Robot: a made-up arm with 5 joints.
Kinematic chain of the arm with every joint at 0, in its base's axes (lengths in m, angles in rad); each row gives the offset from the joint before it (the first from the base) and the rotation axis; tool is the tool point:
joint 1: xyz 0 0 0.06 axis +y
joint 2: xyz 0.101 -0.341 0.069 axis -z
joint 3: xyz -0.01 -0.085 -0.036 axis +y
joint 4: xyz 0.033 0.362 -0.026 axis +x
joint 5: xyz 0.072 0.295 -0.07 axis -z
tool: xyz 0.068 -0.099 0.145
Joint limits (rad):
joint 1: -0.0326..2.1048
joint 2: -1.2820..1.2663
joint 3: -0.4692..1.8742
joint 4: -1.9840..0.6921
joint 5: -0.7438..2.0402
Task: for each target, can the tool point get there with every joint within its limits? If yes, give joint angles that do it. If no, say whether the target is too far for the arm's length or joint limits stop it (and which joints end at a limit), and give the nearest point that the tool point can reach.
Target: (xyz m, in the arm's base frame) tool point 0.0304 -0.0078 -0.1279
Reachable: yes | joints 0.1602 0.1371 0.6854 -1.7210 0.8436
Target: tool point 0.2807 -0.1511 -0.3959
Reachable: yes | joints 0.9826 1.0327 0.1145 -0.4912 0.8553
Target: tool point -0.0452 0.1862 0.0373
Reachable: yes | joints 1.4792 -0.4910 0.1420 -0.4530 -0.2482
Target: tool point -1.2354 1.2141 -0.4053
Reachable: no: too far | nearest point -0.3638 0.1356 -0.1728 | short by 1.406 m
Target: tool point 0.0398 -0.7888 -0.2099
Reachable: no: joint limits stop it (at a limit: joint 2, joint 3, joint 4, joint 5) | nearest point 0.0651 -0.5792 -0.3817 | short by 0.272 m
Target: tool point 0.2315 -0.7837 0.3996
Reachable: no: joint limits stop it (at a limit: joint 1, joint 2, joint 3, joint 5) | nearest point 0.0826 -0.5968 0.3749 | short by 0.240 m
